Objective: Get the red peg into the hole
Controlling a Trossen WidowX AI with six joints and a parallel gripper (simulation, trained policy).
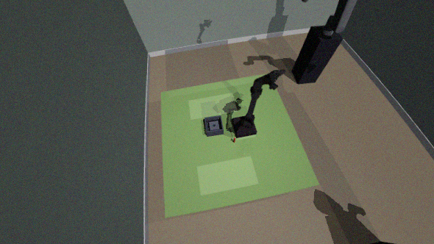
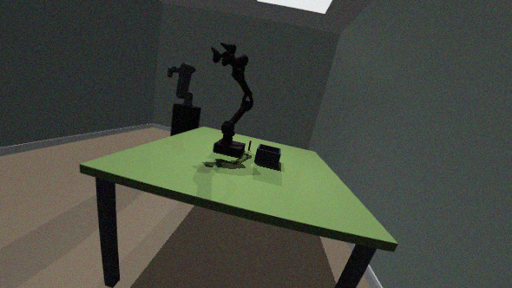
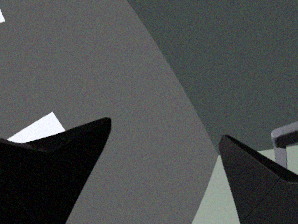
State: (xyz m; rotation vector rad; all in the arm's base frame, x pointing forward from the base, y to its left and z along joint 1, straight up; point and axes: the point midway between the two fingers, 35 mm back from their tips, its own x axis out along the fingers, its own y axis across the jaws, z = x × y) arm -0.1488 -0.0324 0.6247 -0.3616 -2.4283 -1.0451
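Now: the red peg 660 mm below my gripper tip, 330 mm ahead of it and 160 mm to the left of it. Round my gripper tip: dark box: 670 mm below, 500 mm ahead, 10 mm to the right; then grey plate: 650 mm below, 500 mm ahead, 10 mm to the right.
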